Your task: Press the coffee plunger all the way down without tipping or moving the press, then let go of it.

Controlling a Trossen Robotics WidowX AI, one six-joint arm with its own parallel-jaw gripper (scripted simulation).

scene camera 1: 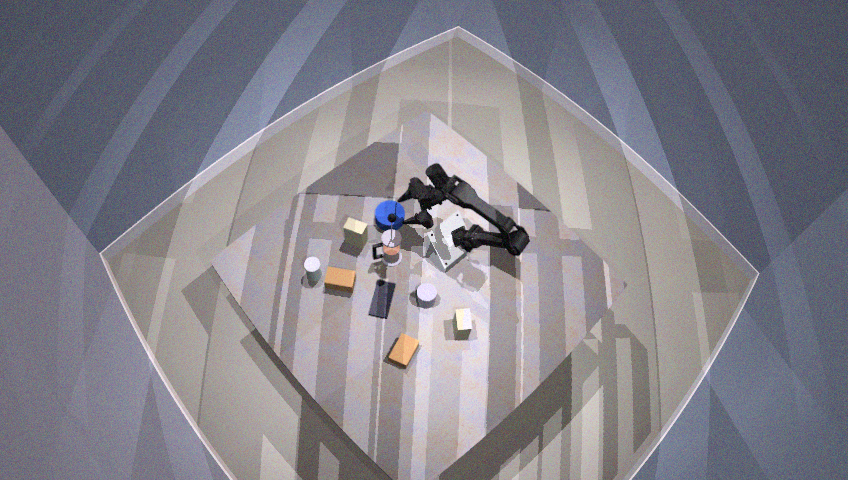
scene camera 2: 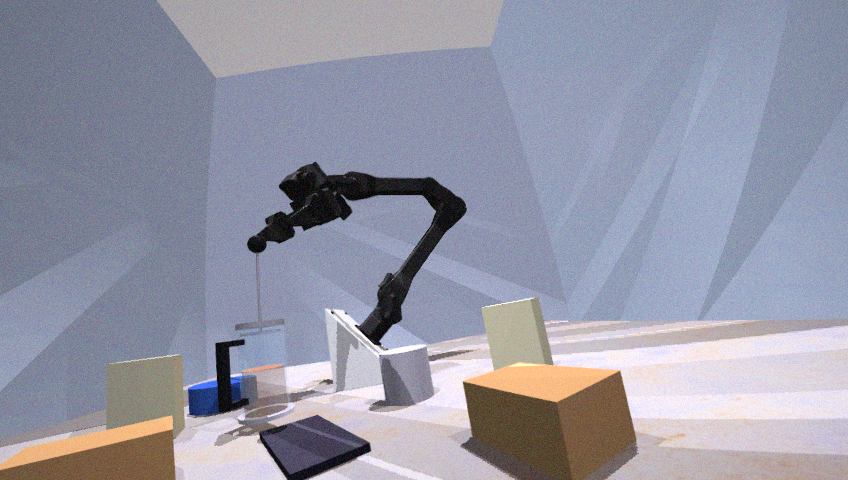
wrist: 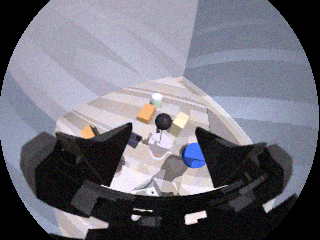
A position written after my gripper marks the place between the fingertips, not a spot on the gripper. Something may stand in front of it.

My gripper [scene camera 2: 270,231] is open, with nothing in its grasp. Also in view: a coffee press [scene camera 2: 264,386], an orange box [scene camera 2: 540,414], a cream box [scene camera 2: 137,391], a grey cylinder [scene camera 2: 406,375], a blue cylinder [scene camera 2: 203,399] and a cream box [scene camera 2: 516,332].
The coffee press shows as well in scene camera 1 [scene camera 1: 391,256] and in the wrist view [wrist: 159,143]. My gripper shows as well in scene camera 1 [scene camera 1: 400,212] and in the wrist view [wrist: 165,127].
